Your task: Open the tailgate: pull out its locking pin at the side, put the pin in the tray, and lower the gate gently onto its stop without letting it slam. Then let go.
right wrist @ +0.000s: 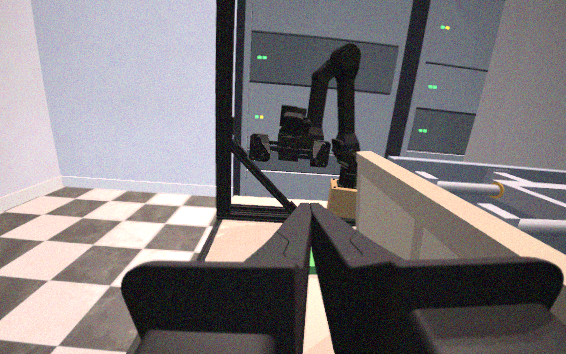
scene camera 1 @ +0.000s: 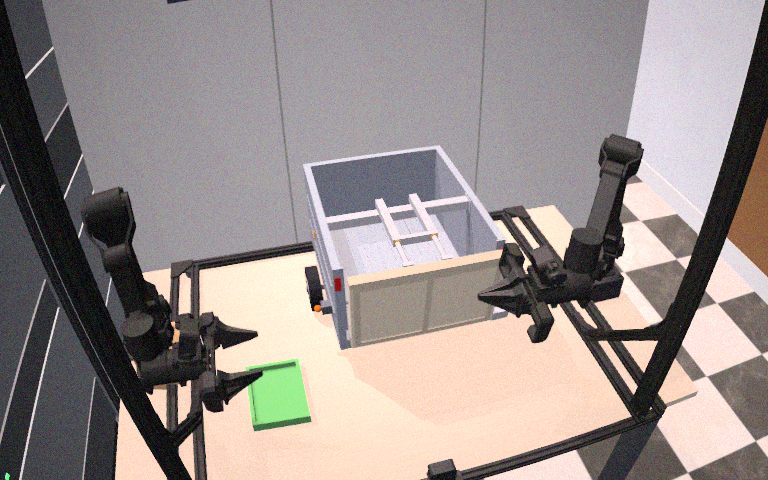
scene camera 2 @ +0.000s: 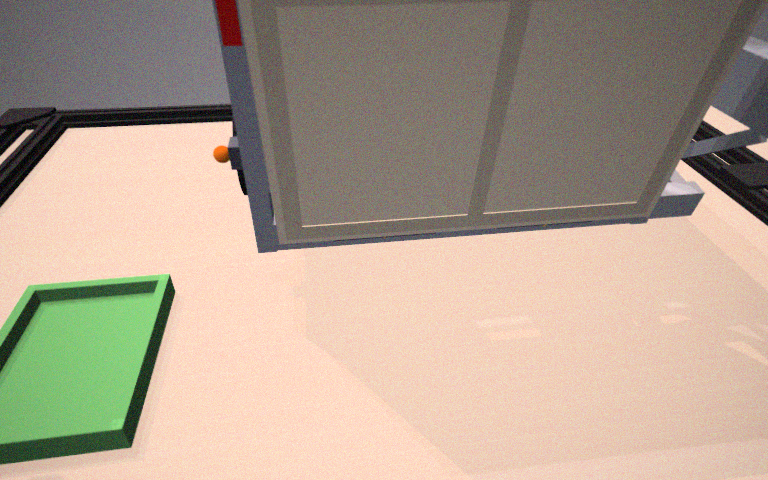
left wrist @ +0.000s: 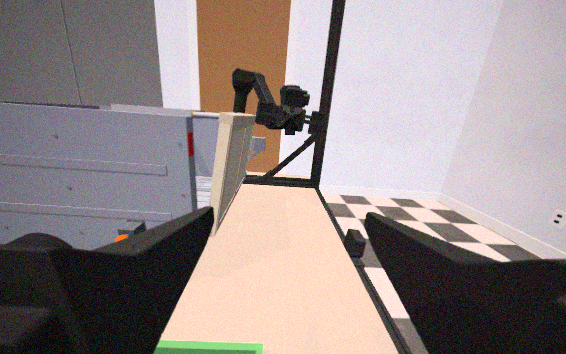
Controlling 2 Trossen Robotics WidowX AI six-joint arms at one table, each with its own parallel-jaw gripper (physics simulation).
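Places are measured from the left arm's base along level axes (x ahead, y left, z up), in metres.
Pixels of known places: left gripper, between the fingertips: (right wrist: 291, 158) (scene camera 1: 260, 352) (left wrist: 290, 216); right gripper, between the fingertips: (right wrist: 308, 211) (scene camera 1: 478, 296) (left wrist: 291, 116); left arm's base, origin of its link: (right wrist: 347, 185).
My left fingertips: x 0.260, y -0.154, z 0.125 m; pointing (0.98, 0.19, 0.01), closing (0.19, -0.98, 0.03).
Note:
Ahead of a thing's pixels: the offset from my left fingertips to its top centre. "pt": to the spot under its first point.
The beige tailgate (scene camera 1: 390, 314) (scene camera 2: 390, 113) (left wrist: 231, 165) (right wrist: 395, 210) stands nearly upright at the trailer's near end. The locking pin's orange ball (scene camera 1: 317, 308) (scene camera 2: 221, 153) (left wrist: 121, 238) sticks out of a small block low on the trailer's side, at the left in both scene views. The green tray @[dz -0.212, dx -0.013, dy +0.087 m] (scene camera 1: 280, 396) (scene camera 2: 73, 362) (left wrist: 210, 347) lies on the table left of the gate and holds no pin. My left gripper (scene camera 1: 259, 353) (left wrist: 290, 216) is open and empty, above the tray's left side and apart from the pin. My right gripper (scene camera 1: 480, 295) (right wrist: 308, 211) is shut and empty, in front of the gate's right end.
The grey-blue trailer box (scene camera 1: 335, 249) (scene camera 2: 243, 113) (left wrist: 90, 150) has inner beams @[pt dz +0.054, dx +0.223, dy +0.282 m] (scene camera 1: 386, 220) and rods @[dz +0.056, dx +0.240, dy +0.217 m] (scene camera 1: 402, 253) reaching towards the gate. A black wheel @[dz -0.130, dx +0.059, dy +0.362 m] (scene camera 1: 312, 287) is behind the pin. A black frame @[pt dz -0.216, dx -0.155, dy +0.528 m] (scene camera 1: 237, 258) (scene camera 2: 141, 116) surrounds the table.

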